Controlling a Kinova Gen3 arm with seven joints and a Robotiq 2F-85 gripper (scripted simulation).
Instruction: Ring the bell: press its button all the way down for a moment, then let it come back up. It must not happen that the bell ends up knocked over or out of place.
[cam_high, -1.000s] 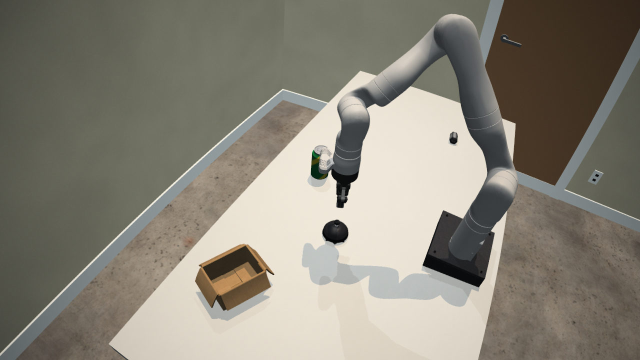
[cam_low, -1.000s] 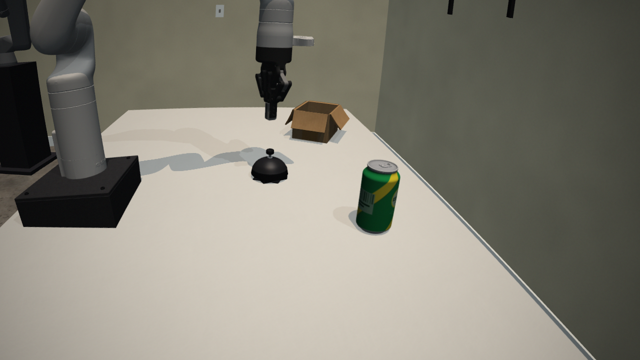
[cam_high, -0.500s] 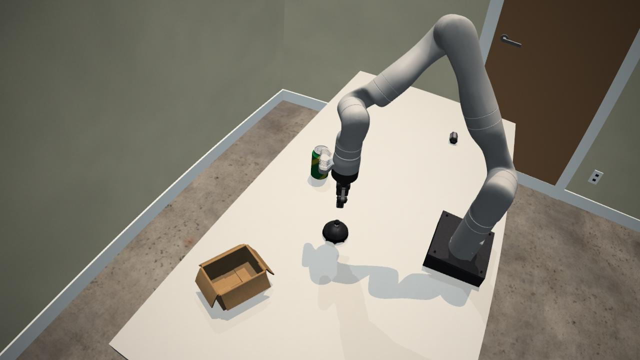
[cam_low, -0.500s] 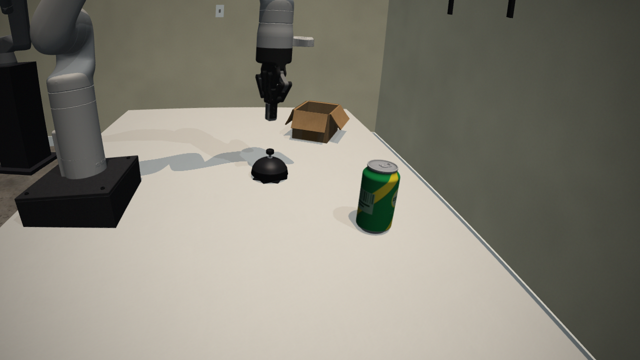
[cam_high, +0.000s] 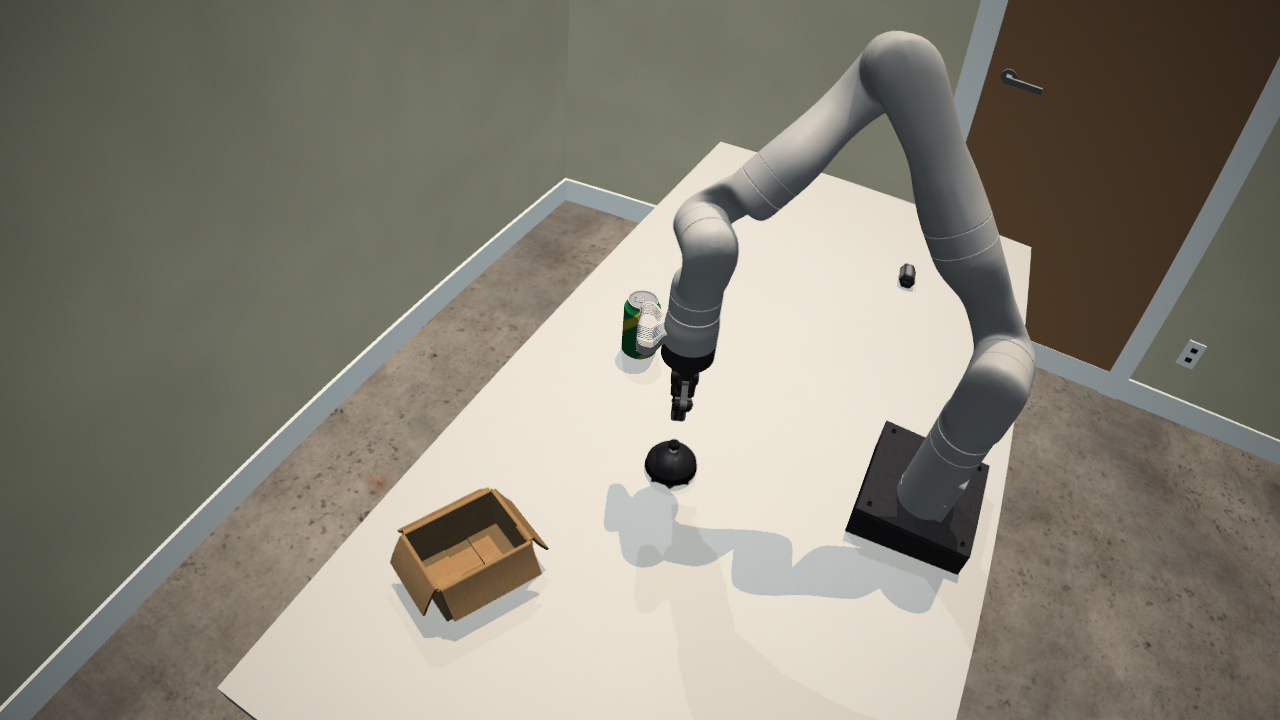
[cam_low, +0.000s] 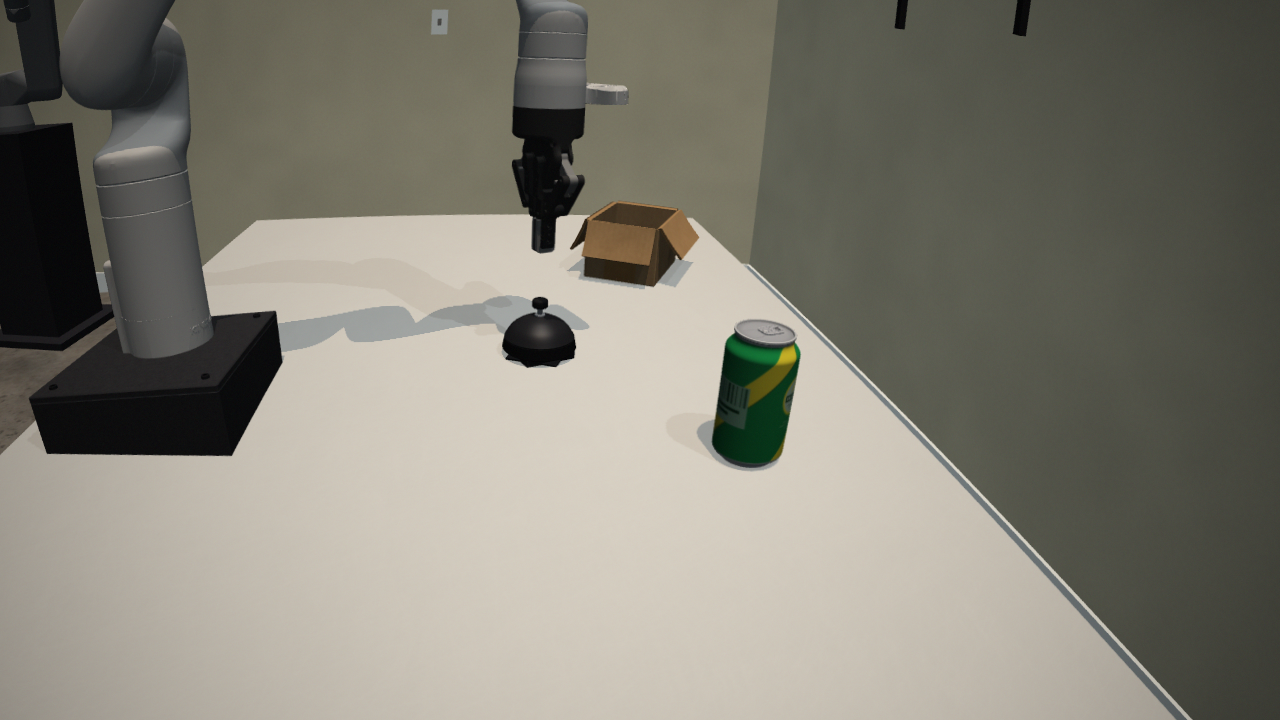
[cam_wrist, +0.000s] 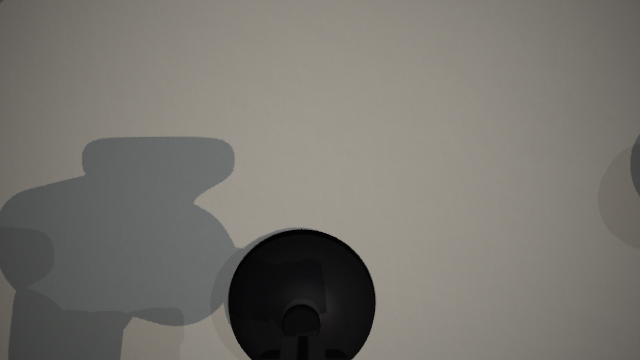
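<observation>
Right now the button is 80 mm below my hand. Also, from my hand: cardboard box: 340 mm to the left, 120 mm ahead, 100 mm below; green soda can: 200 mm to the right, 200 mm ahead, 80 mm below; bell: 100 mm below.
</observation>
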